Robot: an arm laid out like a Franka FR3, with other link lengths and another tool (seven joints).
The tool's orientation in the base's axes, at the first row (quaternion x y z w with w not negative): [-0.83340, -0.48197, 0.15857, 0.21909]
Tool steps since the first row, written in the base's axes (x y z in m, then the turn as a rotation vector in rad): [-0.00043, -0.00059, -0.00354, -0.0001, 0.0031, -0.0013]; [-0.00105, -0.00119, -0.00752, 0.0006, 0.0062, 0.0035]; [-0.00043, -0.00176, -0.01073, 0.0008, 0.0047, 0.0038]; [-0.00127, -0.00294, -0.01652, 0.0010, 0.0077, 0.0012]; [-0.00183, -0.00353, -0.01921, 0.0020, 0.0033, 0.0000]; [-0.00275, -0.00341, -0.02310, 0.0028, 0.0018, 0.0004]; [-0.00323, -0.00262, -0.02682, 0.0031, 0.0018, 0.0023]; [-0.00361, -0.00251, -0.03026, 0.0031, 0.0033, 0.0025]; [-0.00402, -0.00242, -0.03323, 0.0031, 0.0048, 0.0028]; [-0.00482, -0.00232, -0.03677, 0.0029, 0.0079, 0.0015]
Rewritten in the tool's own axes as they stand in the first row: [-0.00054, 0.00178, 0.00310, 0.0027, -0.0008, 0.0018]; [-0.00115, 0.00365, 0.00667, 0.0055, -0.0041, -0.0020]; [-0.00117, 0.00602, 0.00899, 0.0043, -0.0034, -0.0026]; [-0.00230, 0.00892, 0.01408, 0.0071, -0.0033, 0.0001]; [-0.00295, 0.01016, 0.01652, 0.0039, 0.0000, -0.0003]; [-0.00308, 0.01145, 0.02030, 0.0029, 0.0011, -0.0013]; [-0.00243, 0.01267, 0.02388, 0.0030, 0.0003, -0.0031]; [-0.00233, 0.01413, 0.02702, 0.0043, -0.0005, -0.0029]; [-0.00230, 0.01533, 0.02977, 0.0055, -0.0013, -0.0028]; [-0.00241, 0.01653, 0.03319, 0.0082, -0.0021, -0.0010]
